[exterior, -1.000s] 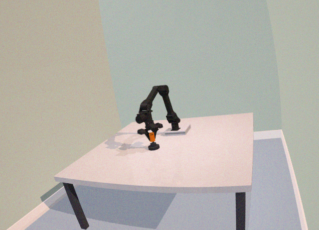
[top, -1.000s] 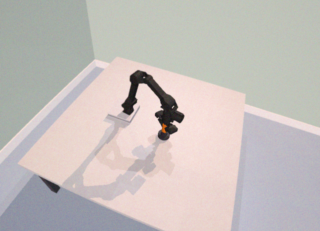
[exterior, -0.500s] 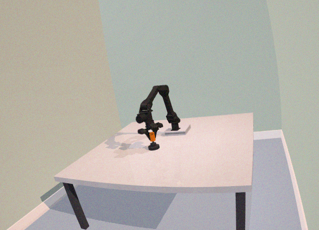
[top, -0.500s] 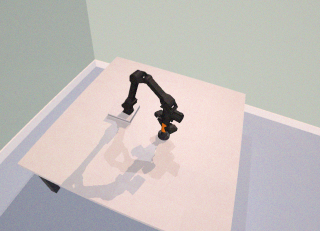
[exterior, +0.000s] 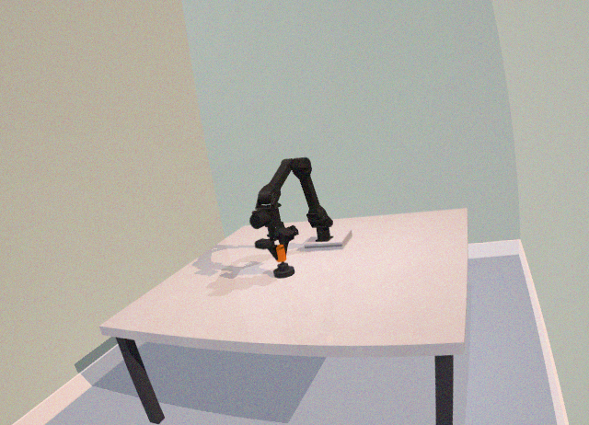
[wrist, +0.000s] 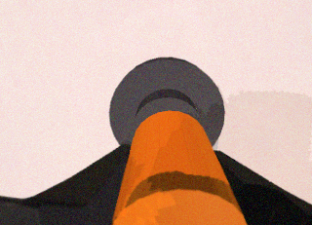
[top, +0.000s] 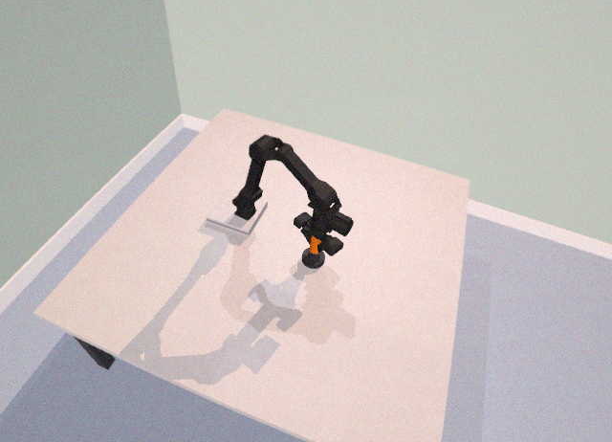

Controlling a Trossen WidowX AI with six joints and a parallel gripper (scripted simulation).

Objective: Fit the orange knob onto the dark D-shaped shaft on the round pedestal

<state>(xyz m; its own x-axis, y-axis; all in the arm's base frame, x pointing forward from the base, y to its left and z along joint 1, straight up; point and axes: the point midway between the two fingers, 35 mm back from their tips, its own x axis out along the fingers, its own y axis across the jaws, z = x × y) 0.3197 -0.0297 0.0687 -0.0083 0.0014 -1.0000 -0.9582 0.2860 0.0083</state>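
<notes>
Right now the round pedestal is 4 cm below my gripper tip. The rest, counted from my gripper tip: orange knob 2 cm above.
</notes>
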